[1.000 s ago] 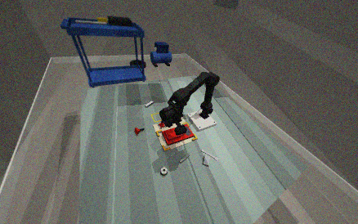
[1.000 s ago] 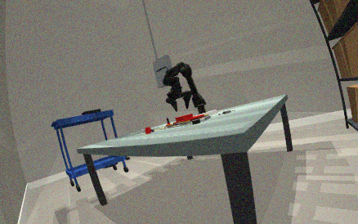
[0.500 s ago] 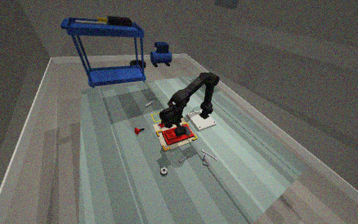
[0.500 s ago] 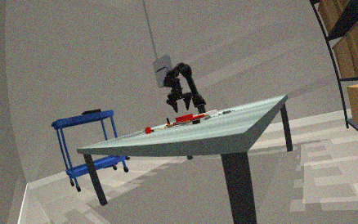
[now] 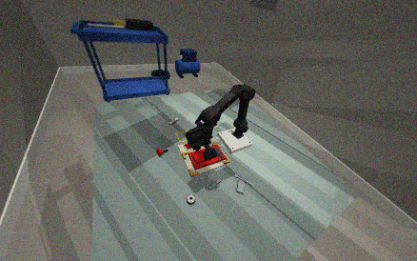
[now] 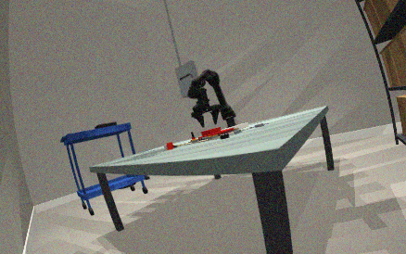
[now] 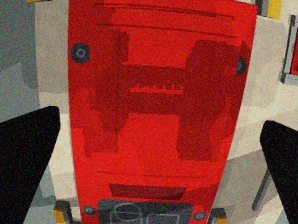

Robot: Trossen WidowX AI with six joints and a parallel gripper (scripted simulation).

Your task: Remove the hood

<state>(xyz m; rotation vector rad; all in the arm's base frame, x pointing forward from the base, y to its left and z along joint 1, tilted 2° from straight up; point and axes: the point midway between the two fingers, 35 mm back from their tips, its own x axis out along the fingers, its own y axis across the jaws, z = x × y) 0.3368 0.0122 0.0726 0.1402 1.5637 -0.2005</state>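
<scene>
My gripper tip is now 30 mm above the flat red hood.
</scene>
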